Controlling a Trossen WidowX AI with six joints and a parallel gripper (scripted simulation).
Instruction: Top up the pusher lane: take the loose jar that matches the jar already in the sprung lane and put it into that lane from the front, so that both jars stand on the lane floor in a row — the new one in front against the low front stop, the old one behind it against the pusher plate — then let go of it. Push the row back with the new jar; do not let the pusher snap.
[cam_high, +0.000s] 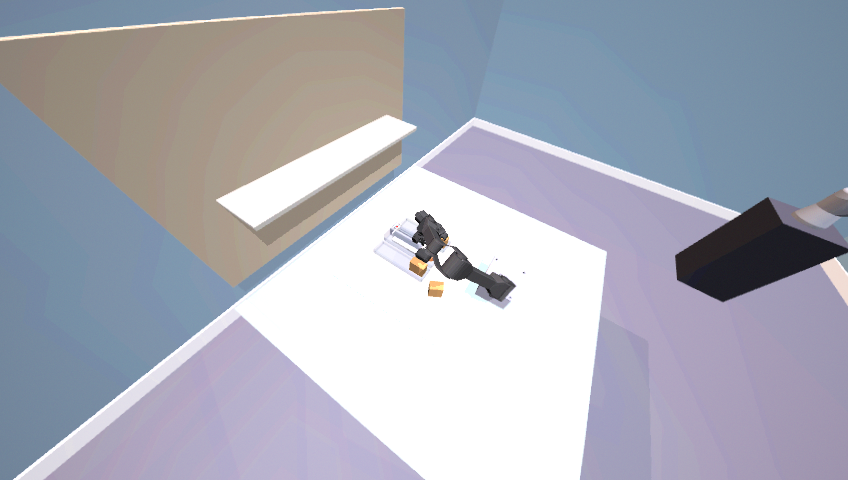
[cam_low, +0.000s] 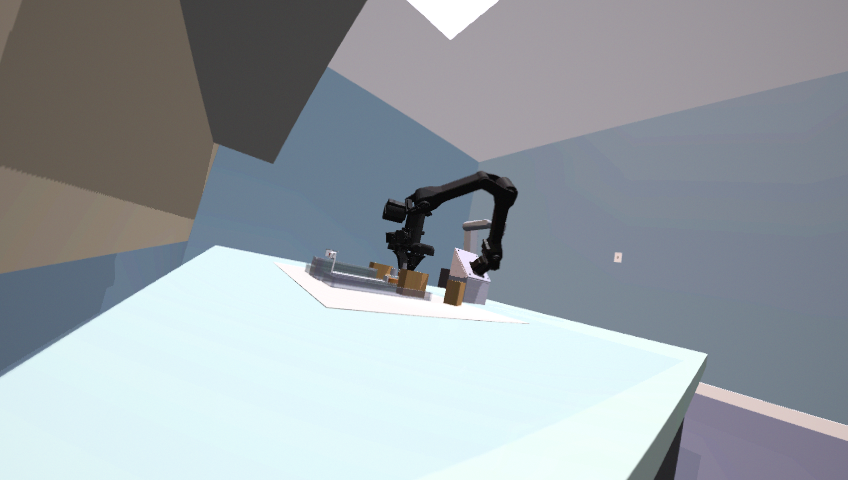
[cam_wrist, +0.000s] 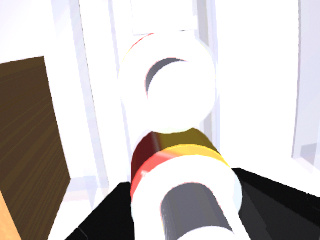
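Right now my gripper tip is 14 cm short of the lane, 4 cm above it and 2 cm to the left of it. The rest, counted from my gripper tip: white plate (15 cm ahead, 2 cm to the right, 1 cm below); wall shelf (51 cm ahead, 31 cm above, 2 cm to the left).
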